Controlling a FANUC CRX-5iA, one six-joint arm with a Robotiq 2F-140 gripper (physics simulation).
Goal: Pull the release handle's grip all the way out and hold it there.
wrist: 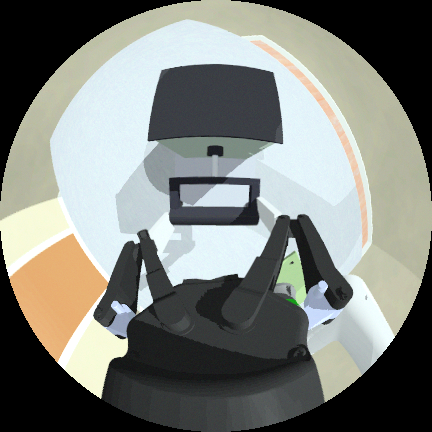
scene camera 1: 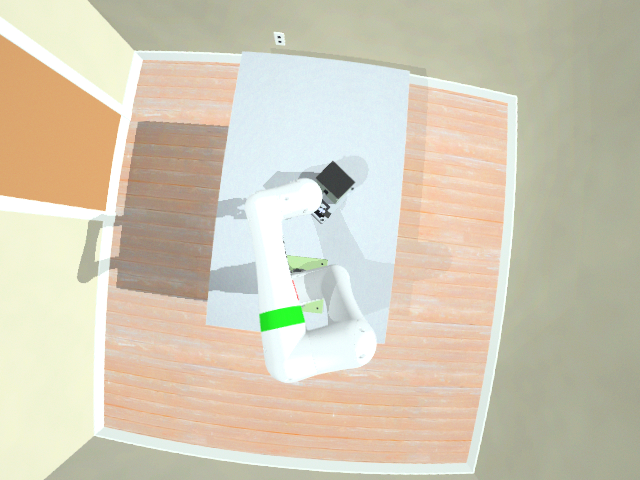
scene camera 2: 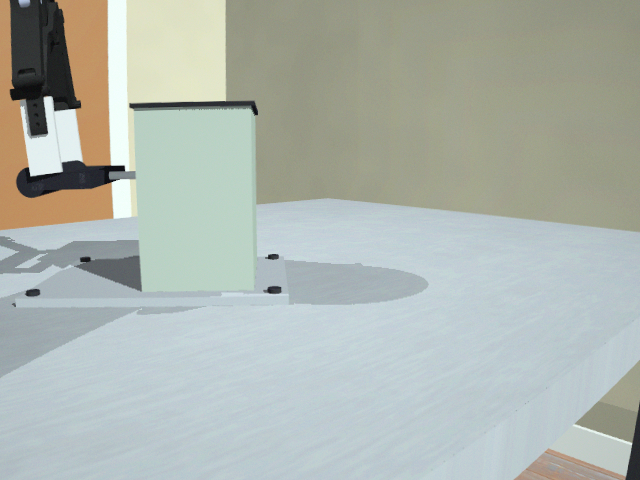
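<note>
The release handle's dark grip (scene camera 2: 93,177) (wrist: 214,217) is a rectangular loop with a thick outer bar. It stands out from a pale green box (scene camera 2: 196,201) with a black lid (scene camera 1: 334,179) (wrist: 215,102). A grey rod (scene camera 2: 122,175) (wrist: 215,165) joins the grip to the box, and a length of it shows between them. My gripper (scene camera 2: 57,167) (wrist: 213,213) is shut on the grip, with one white fingertip pad at each end of the outer bar. In scene camera 1 the arm partly hides the gripper and the grip.
The box stands on a light base plate (scene camera 2: 170,301) with dark bolts, on the pale table (scene camera 1: 310,113) (scene camera 2: 361,382). My white arm (scene camera 1: 268,258) reaches over the table. Light green plates (scene camera 1: 310,262) lie near the arm's base. A wall with a socket (scene camera 1: 279,38) stands beyond the table.
</note>
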